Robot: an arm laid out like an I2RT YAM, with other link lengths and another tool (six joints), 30 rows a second.
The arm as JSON. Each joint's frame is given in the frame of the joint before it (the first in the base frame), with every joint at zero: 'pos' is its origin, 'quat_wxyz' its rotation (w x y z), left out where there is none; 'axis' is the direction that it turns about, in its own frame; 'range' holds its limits. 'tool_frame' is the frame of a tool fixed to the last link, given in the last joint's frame.
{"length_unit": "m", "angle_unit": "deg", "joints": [
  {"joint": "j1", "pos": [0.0, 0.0, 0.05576], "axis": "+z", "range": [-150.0, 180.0]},
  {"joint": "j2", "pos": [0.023, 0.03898, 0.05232], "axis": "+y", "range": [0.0, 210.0]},
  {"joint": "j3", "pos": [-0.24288, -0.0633, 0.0], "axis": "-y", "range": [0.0, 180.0]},
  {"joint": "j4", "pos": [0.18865, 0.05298, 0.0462], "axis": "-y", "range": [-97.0, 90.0]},
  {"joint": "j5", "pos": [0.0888, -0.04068, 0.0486], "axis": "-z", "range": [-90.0, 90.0]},
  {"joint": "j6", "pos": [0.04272, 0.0, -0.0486], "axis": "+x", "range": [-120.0, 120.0]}
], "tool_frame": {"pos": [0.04, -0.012, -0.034], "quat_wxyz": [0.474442, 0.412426, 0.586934, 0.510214]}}
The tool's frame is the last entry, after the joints.
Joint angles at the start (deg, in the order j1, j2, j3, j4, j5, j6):
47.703, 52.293, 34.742, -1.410, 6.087, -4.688
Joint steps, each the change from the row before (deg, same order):
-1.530, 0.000, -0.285, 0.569, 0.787, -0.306
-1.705, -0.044, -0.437, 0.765, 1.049, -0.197
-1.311, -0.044, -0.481, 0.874, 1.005, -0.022
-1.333, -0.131, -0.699, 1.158, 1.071, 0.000
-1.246, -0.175, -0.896, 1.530, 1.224, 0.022
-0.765, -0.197, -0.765, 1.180, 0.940, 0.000
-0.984, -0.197, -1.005, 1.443, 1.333, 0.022
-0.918, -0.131, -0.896, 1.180, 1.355, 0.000
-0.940, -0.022, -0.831, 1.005, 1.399, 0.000
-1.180, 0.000, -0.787, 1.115, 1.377, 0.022
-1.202, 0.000, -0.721, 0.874, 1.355, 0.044
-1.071, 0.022, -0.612, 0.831, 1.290, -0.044
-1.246, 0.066, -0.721, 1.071, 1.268, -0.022
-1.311, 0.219, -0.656, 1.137, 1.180, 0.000
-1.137, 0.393, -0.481, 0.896, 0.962, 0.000
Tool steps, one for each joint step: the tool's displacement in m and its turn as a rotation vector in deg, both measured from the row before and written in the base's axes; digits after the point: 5 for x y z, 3 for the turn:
0.00456, -0.00551, -0.00003, -0.188, -0.566, -2.177
0.00485, -0.00656, -0.00027, -0.118, -0.612, -2.638
0.00372, -0.00529, -0.00029, 0.060, -0.543, -2.260
0.00352, -0.00564, -0.00055, 0.160, -0.654, -2.354
0.00328, -0.00562, -0.00058, 0.284, -0.832, -2.424
0.00184, -0.00391, -0.00067, 0.195, -0.636, -1.668
0.00220, -0.00531, -0.00136, 0.145, -0.708, -2.274
0.00185, -0.00524, -0.00161, -0.018, -0.543, -2.227
0.00175, -0.00541, -0.00203, -0.163, -0.372, -2.293
0.00208, -0.00613, -0.00155, -0.062, -0.461, -2.519
0.00171, -0.00634, -0.00178, -0.143, -0.305, -2.526
0.00147, -0.00578, -0.00130, -0.190, -0.349, -2.312
0.00157, -0.00633, -0.00147, -0.121, -0.407, -2.473
0.00174, -0.00627, -0.00143, -0.098, -0.368, -2.458
0.00160, -0.00523, -0.00162, -0.181, -0.132, -2.073

